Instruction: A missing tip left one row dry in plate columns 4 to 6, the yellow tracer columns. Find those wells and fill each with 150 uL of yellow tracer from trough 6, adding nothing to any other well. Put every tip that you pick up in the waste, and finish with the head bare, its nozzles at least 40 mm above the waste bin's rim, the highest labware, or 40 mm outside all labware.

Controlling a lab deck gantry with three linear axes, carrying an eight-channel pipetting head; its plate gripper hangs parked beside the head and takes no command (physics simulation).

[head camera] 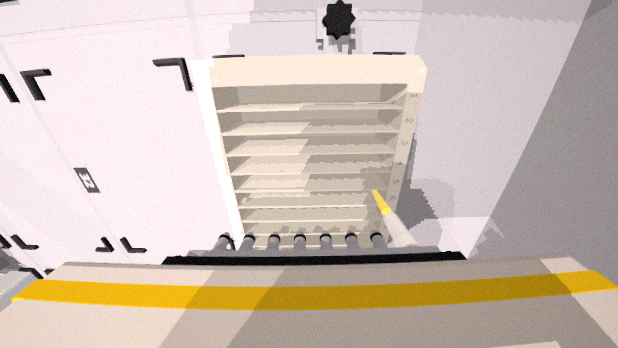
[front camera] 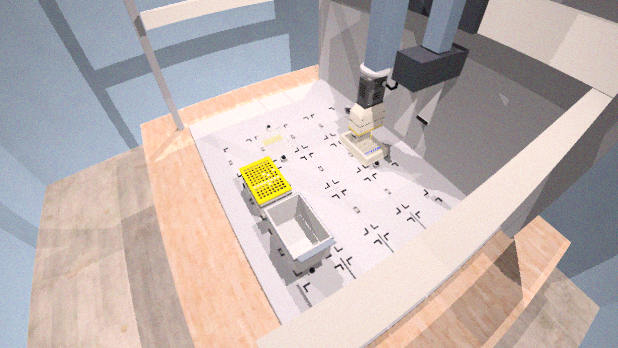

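The pipetting head point(front camera: 367, 117) point(head camera: 315, 320) is over the cream trough reservoir point(front camera: 356, 154) point(head camera: 315, 71). One pipette tip point(head camera: 400, 231) is on the rightmost channel in the head view, with yellow liquid point(head camera: 381, 202) in its lower end. The tip's end appears near the marks 5 and 6; its height relative to the trough walls is unclear. The other nozzles point(head camera: 300, 240) in that view are bare. The well plate point(front camera: 272, 140) shows faint yellow columns; single wells are too small to tell. The parked plate gripper point(front camera: 422, 120) hangs beside the head, its opening unclear.
A yellow tip rack point(front camera: 275, 193) stands near the deck's left edge in the front view. The grey-white waste bin point(front camera: 315, 250) stands directly in front of it. A dark carriage block point(front camera: 430, 67) hangs right of the head. A pale beam point(front camera: 430, 240) crosses the front.
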